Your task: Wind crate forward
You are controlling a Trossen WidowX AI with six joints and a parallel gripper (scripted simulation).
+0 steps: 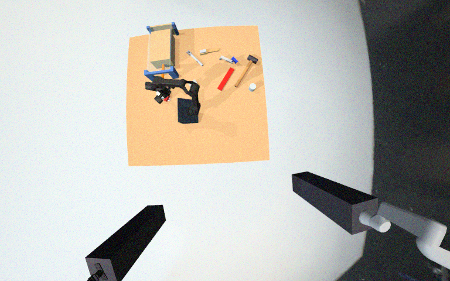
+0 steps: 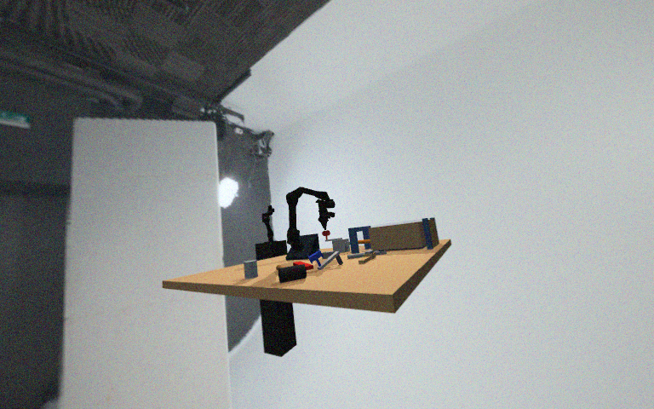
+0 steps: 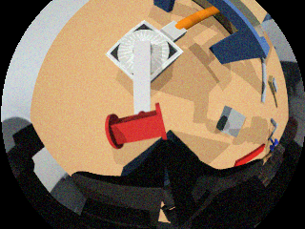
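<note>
The red knob lies 4 cm below my gripper tip, 3 cm to the left of it and 1 cm behind it. From my gripper tip the other things lie so: winch: 14 cm below, 8 cm to the left, 5 cm ahead; then winch handle: 7 cm below, 5 cm to the left, 2 cm ahead; then blue steel frame: 22 cm ahead, 8 cm to the left, 6 cm below.
</note>
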